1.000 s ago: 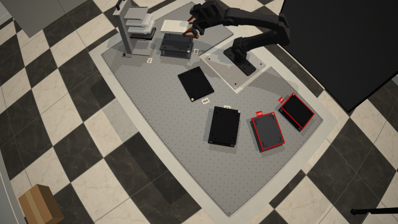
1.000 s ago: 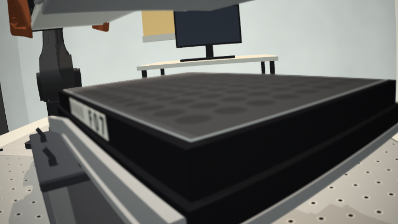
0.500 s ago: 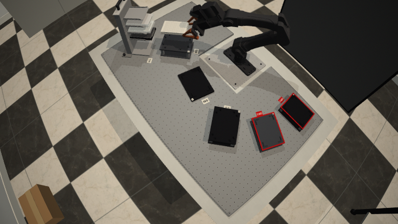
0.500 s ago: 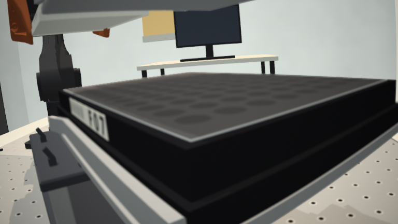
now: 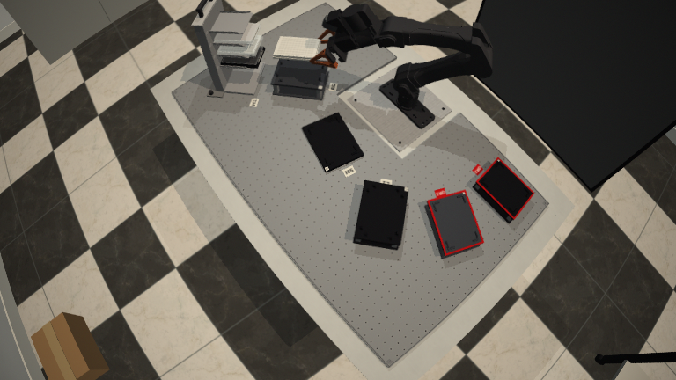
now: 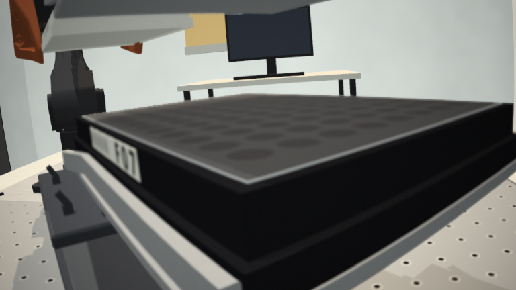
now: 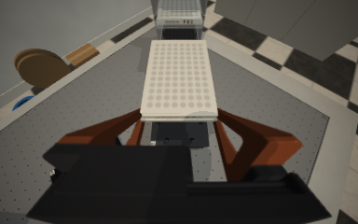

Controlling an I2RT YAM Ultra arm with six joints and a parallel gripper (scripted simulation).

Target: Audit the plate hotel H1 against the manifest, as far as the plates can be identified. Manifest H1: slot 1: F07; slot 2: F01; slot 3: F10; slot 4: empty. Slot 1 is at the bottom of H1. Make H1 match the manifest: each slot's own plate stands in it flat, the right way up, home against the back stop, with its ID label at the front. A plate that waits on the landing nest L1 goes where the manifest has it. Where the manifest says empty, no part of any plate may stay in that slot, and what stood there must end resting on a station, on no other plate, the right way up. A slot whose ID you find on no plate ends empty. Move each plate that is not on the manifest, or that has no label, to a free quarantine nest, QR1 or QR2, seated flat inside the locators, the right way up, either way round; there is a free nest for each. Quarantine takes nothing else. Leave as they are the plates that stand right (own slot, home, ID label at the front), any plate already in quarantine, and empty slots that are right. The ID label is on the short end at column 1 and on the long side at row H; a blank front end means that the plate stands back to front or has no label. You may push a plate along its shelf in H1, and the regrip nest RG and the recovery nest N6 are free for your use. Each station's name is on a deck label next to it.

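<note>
Now: hand 4 cm short of the white well plate, 4 cm to the left of it and 1 cm below it. From my hand the other things lie so: clear plate 16 cm ahead, 18 cm to the right; then black plate 16 cm ahead, 18 cm to the right, 5 cm below; then regrip nest RG 4 cm ahead, 4 cm to the right, 11 cm below.
</note>
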